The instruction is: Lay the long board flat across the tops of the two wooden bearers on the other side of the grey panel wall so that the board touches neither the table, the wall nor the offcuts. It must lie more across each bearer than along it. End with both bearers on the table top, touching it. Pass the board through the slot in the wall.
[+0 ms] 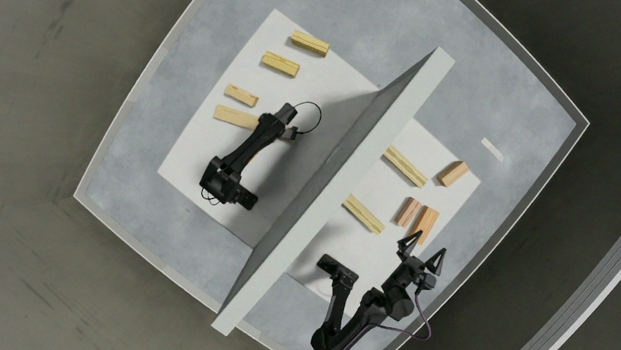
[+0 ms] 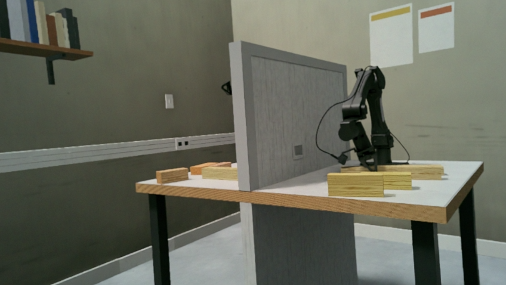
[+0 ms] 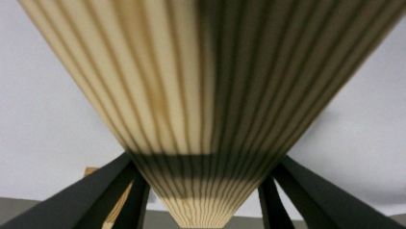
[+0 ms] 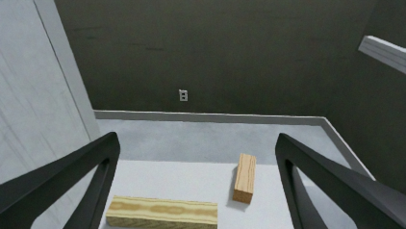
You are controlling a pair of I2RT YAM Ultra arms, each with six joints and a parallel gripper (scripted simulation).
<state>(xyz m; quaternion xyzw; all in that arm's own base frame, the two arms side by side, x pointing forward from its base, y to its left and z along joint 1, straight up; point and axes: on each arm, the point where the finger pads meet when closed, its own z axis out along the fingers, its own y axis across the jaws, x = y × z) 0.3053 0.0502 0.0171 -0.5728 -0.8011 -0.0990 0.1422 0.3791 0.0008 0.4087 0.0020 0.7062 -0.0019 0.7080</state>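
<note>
My left gripper is now 50 mm to the right of the long board and 20 mm past it. Round my left hand: offcut (740 mm to the right, 360 mm ahead, 10 mm above); wooden bearer (540 mm to the right, 240 mm ahead, 10 mm above).
</note>
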